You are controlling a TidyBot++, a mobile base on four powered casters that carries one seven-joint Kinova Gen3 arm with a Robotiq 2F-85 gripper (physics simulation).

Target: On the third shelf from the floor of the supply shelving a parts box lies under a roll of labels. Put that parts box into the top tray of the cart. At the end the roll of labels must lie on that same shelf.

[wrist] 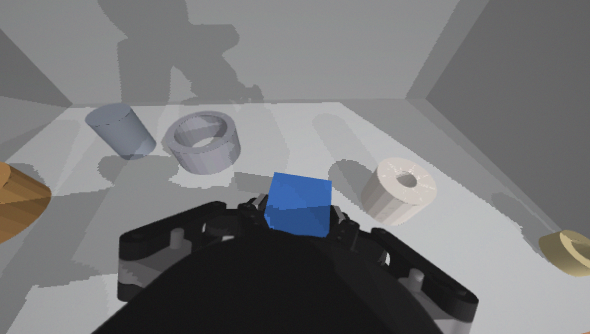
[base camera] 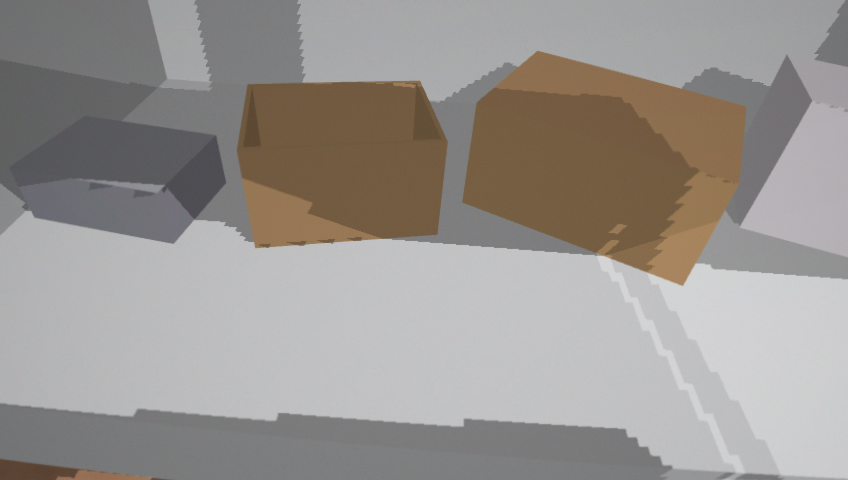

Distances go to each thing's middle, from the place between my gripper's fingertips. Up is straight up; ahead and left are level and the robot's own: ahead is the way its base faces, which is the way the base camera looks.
Right now my hand is 940 mm above the brown carton point(base camera: 325, 162), 180 mm to the right of it and 110 mm short of it. Also, from my hand: grey bin point(base camera: 151, 182) (960 mm below, 360 mm to the left, 100 mm ahead).
